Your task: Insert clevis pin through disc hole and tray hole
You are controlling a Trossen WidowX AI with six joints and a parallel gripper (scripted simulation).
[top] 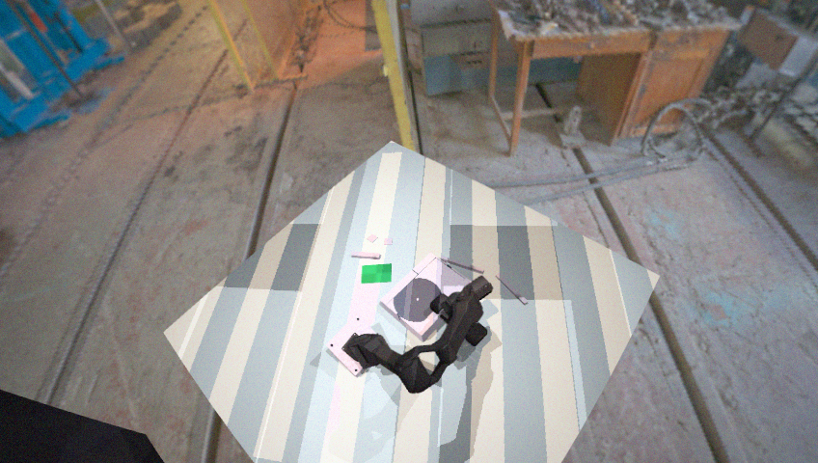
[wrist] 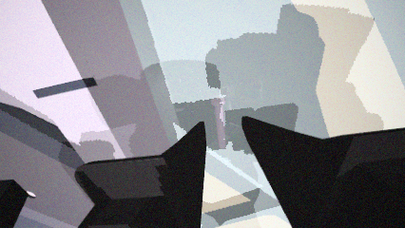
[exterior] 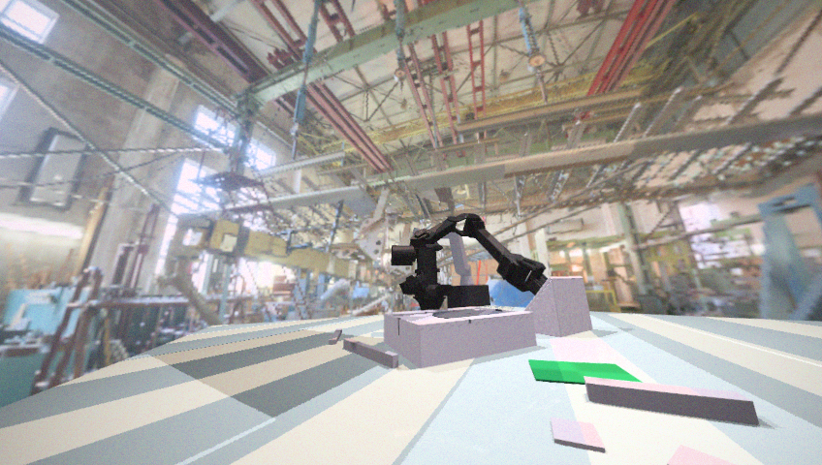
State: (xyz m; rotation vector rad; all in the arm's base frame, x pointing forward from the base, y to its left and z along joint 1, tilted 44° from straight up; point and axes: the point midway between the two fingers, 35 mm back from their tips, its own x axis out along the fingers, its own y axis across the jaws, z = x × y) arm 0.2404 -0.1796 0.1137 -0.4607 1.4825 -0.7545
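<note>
My gripper tip is 10 mm past the clevis pin and 10 mm above it. Also, from my gripper tip: grey disc 160 mm to the left, 40 mm above; then steel tray 150 mm to the left, 40 mm ahead, 20 mm above; then green patch 370 mm to the left, 20 mm below, 20 mm ahead.
</note>
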